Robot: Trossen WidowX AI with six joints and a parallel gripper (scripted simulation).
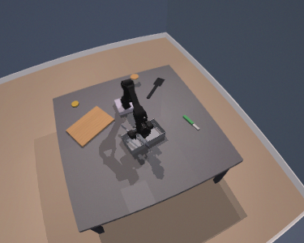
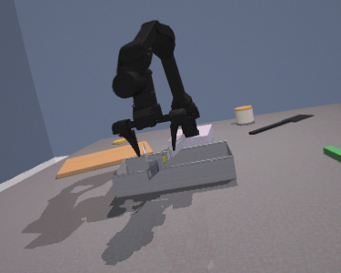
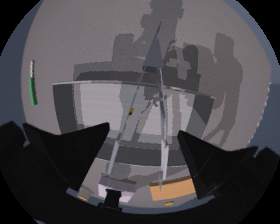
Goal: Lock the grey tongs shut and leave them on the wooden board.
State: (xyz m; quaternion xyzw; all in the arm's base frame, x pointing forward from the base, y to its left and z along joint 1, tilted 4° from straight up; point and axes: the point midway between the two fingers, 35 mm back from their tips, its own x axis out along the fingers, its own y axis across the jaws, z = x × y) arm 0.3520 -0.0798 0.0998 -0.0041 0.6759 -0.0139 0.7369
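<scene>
The grey roasting tin is 5 cm below my gripper tip, 4 cm to the left of it and 2 cm behind it. Round my gripper tip: wooden board: 38 cm behind, 27 cm to the right, 7 cm below; black spatula: 47 cm to the left, 45 cm behind, 8 cm below; capped cup: 64 cm behind, 34 cm to the left, 5 cm below.
</scene>
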